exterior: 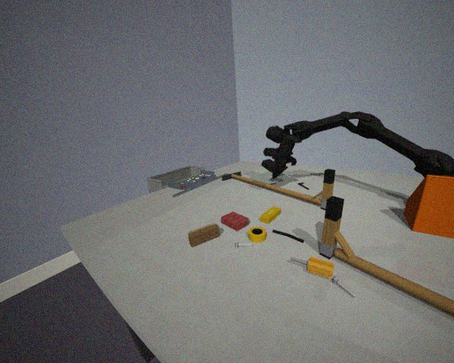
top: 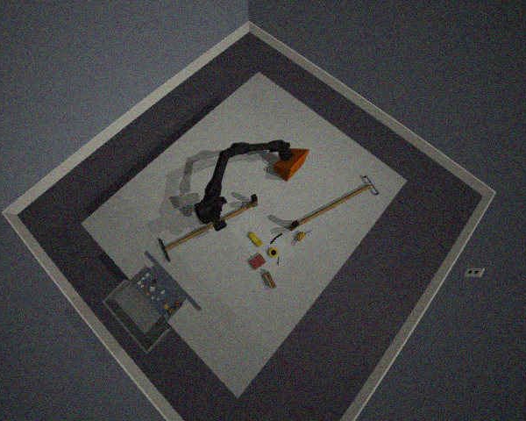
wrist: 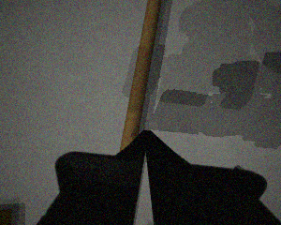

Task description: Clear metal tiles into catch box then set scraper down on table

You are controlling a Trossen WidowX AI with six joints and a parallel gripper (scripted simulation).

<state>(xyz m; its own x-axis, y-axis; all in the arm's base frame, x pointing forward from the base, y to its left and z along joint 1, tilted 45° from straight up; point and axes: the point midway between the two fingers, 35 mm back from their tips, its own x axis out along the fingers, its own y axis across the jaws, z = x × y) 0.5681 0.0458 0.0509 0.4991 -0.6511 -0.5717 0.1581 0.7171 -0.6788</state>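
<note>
Right now the long scraper is 2 cm ahead of my gripper tip and 1 cm to the left of it. The rest, counted from my gripper tip: red block 35 cm to the left, 5 cm below, 5 cm behind; hex key 13 cm to the right, 9 cm behind, 6 cm below; yellow block 24 cm to the left, 11 cm behind, 4 cm below.
</note>
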